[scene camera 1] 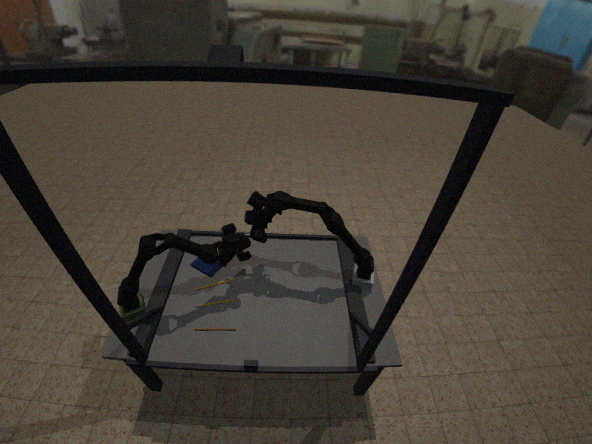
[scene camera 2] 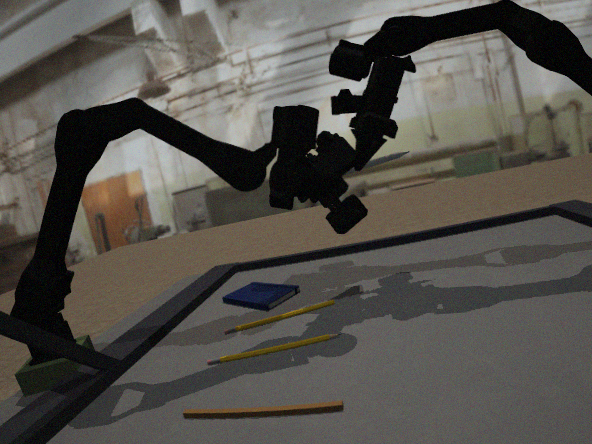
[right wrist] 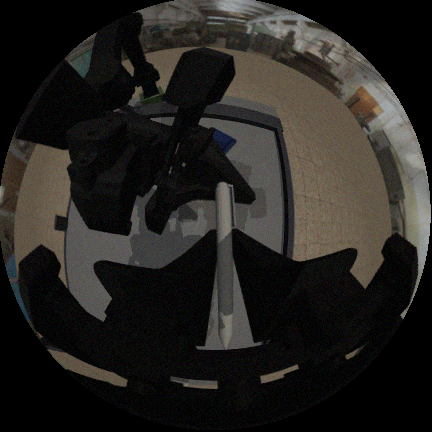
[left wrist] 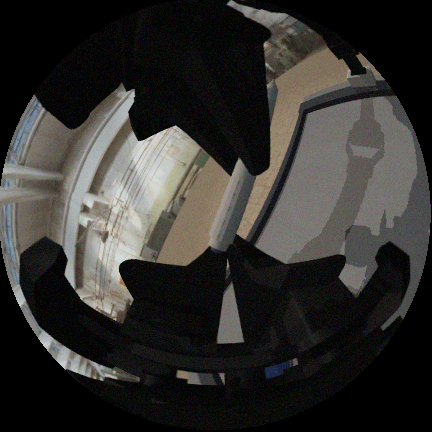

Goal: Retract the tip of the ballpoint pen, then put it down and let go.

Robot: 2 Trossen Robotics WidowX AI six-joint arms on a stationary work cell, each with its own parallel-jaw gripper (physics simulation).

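Frame: origin at the left arm's base, x ahead, y left, z up, level; millimetres.
Where they show: left gripper, fingertip midpoint: (scene camera 1: 243, 234) (scene camera 2: 340, 185) (right wrist: 252, 198) (left wrist: 226, 236); right gripper, fingertip midpoint: (scene camera 1: 250, 235) (scene camera 2: 356, 170) (right wrist: 223, 234) (left wrist: 250, 173); left arm's base at its link origin: (scene camera 1: 131, 304) (right wrist: 150, 92); right arm's base at its link origin: (scene camera 1: 363, 273).
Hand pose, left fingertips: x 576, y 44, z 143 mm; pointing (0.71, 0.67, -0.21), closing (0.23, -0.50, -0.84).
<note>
Things, the pixels of their top centre, and the offset from my left fingertips. "pt": a spot on its surface instead. Level surfaces: height alone.
- grey-white ballpoint pen at its top centre: (left wrist: 241, 112) (right wrist: 230, 283) (scene camera 2: 370, 156) 46 mm ahead, 59 mm right, 43 mm up
- table at its surface level: 183 mm down
- pen's pointed end at a spot on its surface: (scene camera 2: 388, 158) pt 70 mm ahead, 77 mm right, 32 mm up
- blue book at its top centre: (scene camera 2: 259, 292) (right wrist: 209, 145) (scene camera 1: 206, 264) 195 mm back, 53 mm left, 171 mm down
- wooden stick at its top centre: (scene camera 2: 257, 409) (scene camera 1: 215, 328) 281 mm back, 306 mm right, 176 mm down
My right gripper (scene camera 1: 259, 235) (scene camera 2: 362, 162) (right wrist: 223, 234) is shut on the grey-white ballpoint pen (right wrist: 224, 209) (left wrist: 233, 201) and holds it high above the table (scene camera 1: 285, 335). The pen's pointed end (scene camera 2: 388, 158) sticks out behind the right fingers; in the right wrist view it points toward the camera. My left gripper (scene camera 1: 243, 247) (scene camera 2: 338, 169) (left wrist: 226, 236) is shut with nothing between the fingers. Its fingertips meet the pen's button end, which they hide. I cannot tell whether the tip is out or in.
A blue book (scene camera 1: 205, 266) (scene camera 2: 261, 294) lies at the table's back left. Two yellow pencils (scene camera 1: 217, 284) (scene camera 2: 278, 316) (scene camera 1: 216, 303) (scene camera 2: 272, 349) and a wooden stick (scene camera 1: 215, 329) (scene camera 2: 263, 410) lie in front of it. Black frame posts (scene camera 1: 440, 211) stand around the table.
</note>
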